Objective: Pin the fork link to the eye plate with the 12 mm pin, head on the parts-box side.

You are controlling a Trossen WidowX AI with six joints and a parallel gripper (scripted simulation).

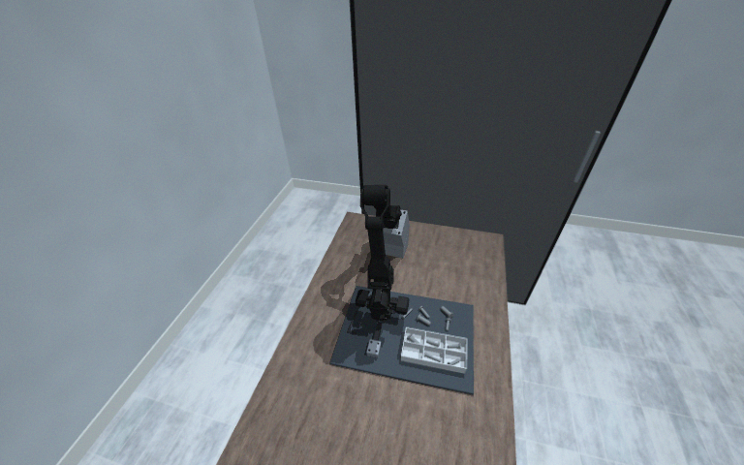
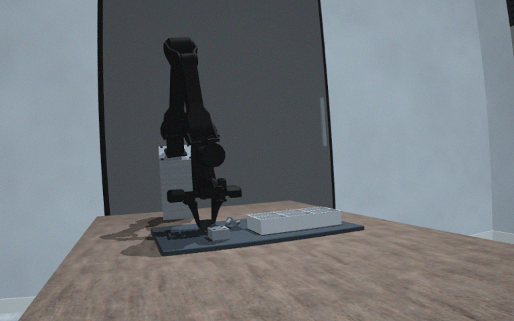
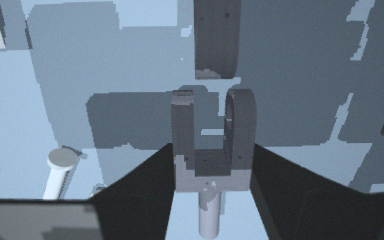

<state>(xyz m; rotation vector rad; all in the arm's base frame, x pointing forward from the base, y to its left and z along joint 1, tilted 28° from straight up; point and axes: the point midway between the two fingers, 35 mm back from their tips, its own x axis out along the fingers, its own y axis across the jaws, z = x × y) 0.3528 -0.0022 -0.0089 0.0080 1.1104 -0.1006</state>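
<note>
My hand is 60 mm short of the dark eye plate, 30 mm above it and 10 mm to the left of it. Round my hand: light grey mounting block: 140 mm ahead, 20 mm below, 10 mm to the right; then dark mat: 90 mm to the left, 60 mm ahead, 50 mm below; then thin dark rod: 100 mm to the right, 60 mm ahead, 40 mm below.
</note>
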